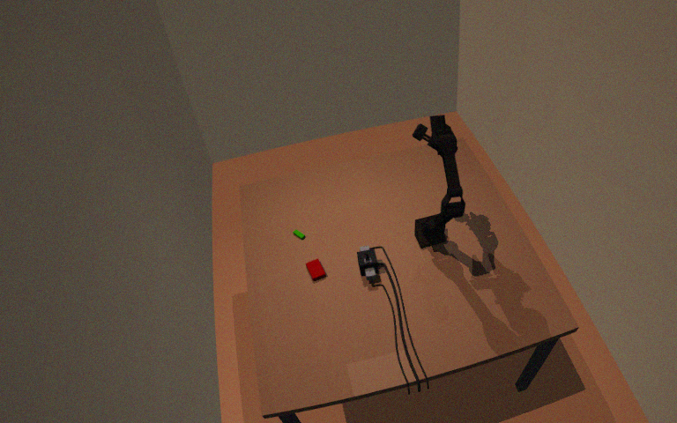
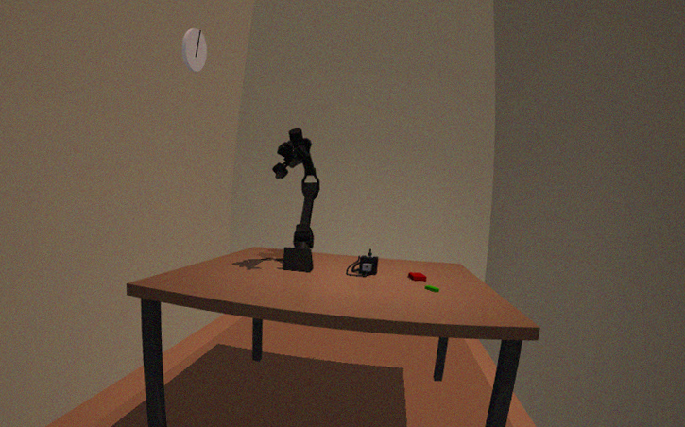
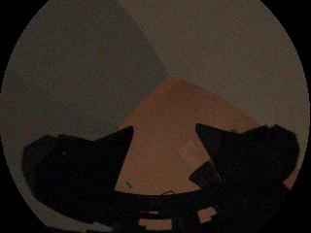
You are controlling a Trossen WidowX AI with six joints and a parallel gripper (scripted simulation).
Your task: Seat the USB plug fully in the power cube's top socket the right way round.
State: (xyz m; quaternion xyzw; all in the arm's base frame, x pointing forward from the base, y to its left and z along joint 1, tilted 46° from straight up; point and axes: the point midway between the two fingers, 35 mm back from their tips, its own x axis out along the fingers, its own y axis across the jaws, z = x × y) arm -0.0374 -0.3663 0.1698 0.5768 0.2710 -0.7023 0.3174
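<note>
The USB plug lies 360 mm ahead of my gripper tip, 270 mm to the left of it and 330 mm below it. The rest, counted from my gripper tip: red block (590 mm ahead, 210 mm to the left, 410 mm below); USB socket (360 mm ahead, 270 mm to the left, 350 mm below); green block (640 mm ahead, 20 mm to the right, 420 mm below).
</note>
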